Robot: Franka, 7 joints.
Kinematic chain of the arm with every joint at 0, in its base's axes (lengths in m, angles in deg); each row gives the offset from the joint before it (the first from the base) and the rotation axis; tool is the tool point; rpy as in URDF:
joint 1: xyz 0 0 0.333 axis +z
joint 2: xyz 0 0 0 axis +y
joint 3: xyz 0 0 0.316 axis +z
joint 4: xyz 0.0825 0 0 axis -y
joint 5: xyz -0.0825 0 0.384 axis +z
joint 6: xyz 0 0 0 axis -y
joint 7: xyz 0.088 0 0 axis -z
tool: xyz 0 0 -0.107 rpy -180 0 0
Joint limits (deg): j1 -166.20..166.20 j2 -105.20..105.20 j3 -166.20..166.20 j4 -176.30..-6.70 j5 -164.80..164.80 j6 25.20..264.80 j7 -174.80..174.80
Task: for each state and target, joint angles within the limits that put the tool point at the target. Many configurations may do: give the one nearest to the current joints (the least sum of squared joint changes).
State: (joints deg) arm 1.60 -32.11 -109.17 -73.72 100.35 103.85 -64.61
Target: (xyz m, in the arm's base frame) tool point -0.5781 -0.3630 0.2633
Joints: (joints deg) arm -12.05 -51.79 -134.16 -97.47 96.77 107.59 -64.61
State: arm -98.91 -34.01 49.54 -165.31 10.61 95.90 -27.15
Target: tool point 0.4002 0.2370 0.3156
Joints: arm -62.18 -33.53 90.23 -130.57 19.54 105.25 -27.15
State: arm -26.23 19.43 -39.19 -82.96 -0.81 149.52 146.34
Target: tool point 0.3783 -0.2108 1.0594
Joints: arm -8.23 4.29 -24.09 -47.57 -2.20 157.08 146.34
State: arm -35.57 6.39 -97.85 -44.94 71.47 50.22 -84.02
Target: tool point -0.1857 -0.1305 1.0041
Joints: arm -44.12 -12.34 -98.34 -27.07 75.84 43.34 -84.02
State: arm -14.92 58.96 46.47 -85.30 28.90 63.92 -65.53
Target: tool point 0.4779 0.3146 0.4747
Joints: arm -18.25 40.81 59.79 -81.54 32.04 54.26 -65.53
